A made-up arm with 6 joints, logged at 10 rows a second.
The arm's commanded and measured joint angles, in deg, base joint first. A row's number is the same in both.
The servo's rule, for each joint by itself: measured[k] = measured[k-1] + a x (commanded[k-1-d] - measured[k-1]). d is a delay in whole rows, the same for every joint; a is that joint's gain. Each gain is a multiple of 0.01, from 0.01 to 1. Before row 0 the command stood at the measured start. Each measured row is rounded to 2 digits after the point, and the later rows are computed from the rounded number. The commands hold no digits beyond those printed.
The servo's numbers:
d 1
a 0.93 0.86 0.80 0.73 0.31 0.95
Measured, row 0: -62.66 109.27 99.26 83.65 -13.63 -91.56
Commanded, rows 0 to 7: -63.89 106.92 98.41 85.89 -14.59 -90.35; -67.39 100.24 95.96 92.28 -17.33 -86.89; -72.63 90.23 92.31 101.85 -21.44 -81.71; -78.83 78.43 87.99 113.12 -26.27 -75.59; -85.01 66.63 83.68 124.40 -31.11 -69.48; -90.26 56.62 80.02 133.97 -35.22 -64.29; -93.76 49.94 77.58 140.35 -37.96 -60.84; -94.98 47.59 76.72 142.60 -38.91 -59.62
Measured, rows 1 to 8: -62.66 109.27 99.26 83.65 -13.63 -91.56; -63.80 107.25 98.58 85.29 -13.93 -90.41; -67.14 101.22 96.48 90.39 -14.98 -87.07; -72.25 91.77 93.14 98.76 -16.98 -81.98; -78.37 80.30 89.02 109.24 -19.86 -75.91; -84.55 68.54 84.75 120.31 -23.35 -69.80; -89.86 58.29 80.97 130.28 -27.03 -64.57; -93.49 51.11 78.26 137.63 -30.42 -61.03
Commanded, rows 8 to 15: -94.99 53.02 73.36 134.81 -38.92 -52.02; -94.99 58.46 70.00 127.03 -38.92 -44.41; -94.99 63.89 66.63 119.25 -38.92 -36.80; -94.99 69.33 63.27 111.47 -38.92 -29.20; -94.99 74.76 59.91 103.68 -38.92 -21.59; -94.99 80.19 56.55 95.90 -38.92 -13.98; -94.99 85.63 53.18 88.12 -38.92 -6.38; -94.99 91.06 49.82 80.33 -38.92 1.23
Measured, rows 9 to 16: -94.88 48.08 77.03 141.26 -33.05 -59.69; -94.98 52.33 74.09 136.55 -34.87 -52.40; -94.99 57.60 70.82 129.60 -36.13 -44.81; -94.99 63.01 67.47 122.04 -36.99 -37.20; -94.99 68.45 64.11 114.32 -37.59 -29.60; -94.99 73.88 60.75 106.55 -38.00 -21.99; -94.99 79.31 57.39 98.78 -38.29 -14.38; -94.99 84.75 54.02 91.00 -38.49 -6.78
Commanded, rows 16 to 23: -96.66 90.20 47.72 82.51 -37.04 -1.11; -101.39 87.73 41.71 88.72 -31.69 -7.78; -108.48 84.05 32.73 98.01 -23.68 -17.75; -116.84 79.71 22.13 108.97 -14.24 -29.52; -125.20 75.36 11.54 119.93 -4.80 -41.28; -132.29 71.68 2.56 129.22 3.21 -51.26; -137.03 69.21 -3.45 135.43 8.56 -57.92; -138.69 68.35 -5.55 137.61 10.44 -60.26
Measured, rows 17 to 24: -94.99 90.18 50.66 83.21 -38.62 0.83; -96.54 90.20 48.31 82.70 -38.13 -1.01; -101.05 88.08 43.03 87.09 -36.13 -7.44; -107.96 84.61 34.79 95.06 -32.27 -17.23; -116.22 80.40 24.66 105.21 -26.68 -28.91; -124.57 76.07 14.16 115.96 -19.90 -40.66; -131.75 72.29 4.88 125.64 -12.74 -50.73; -136.66 69.64 -1.78 132.79 -6.14 -57.56
